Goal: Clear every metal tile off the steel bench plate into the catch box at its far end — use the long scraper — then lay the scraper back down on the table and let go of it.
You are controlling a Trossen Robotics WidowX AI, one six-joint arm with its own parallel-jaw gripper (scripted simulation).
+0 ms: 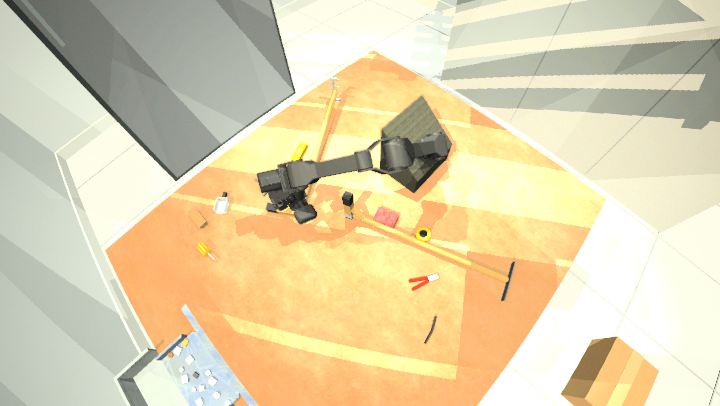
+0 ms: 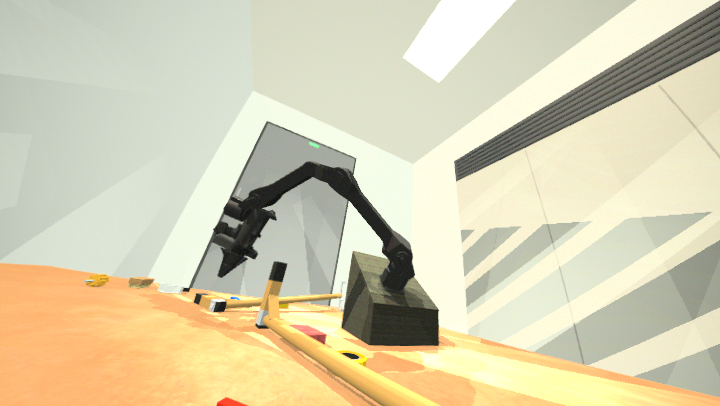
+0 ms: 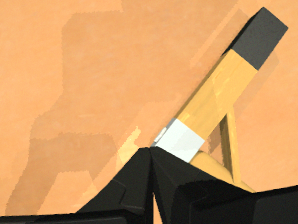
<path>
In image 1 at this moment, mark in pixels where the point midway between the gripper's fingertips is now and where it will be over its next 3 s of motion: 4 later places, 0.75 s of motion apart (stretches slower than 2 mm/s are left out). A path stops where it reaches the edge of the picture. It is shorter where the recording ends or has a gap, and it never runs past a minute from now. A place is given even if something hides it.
My gripper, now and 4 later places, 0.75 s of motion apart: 295, 210; 287, 205; 280, 198; 275, 191; 272, 185
</path>
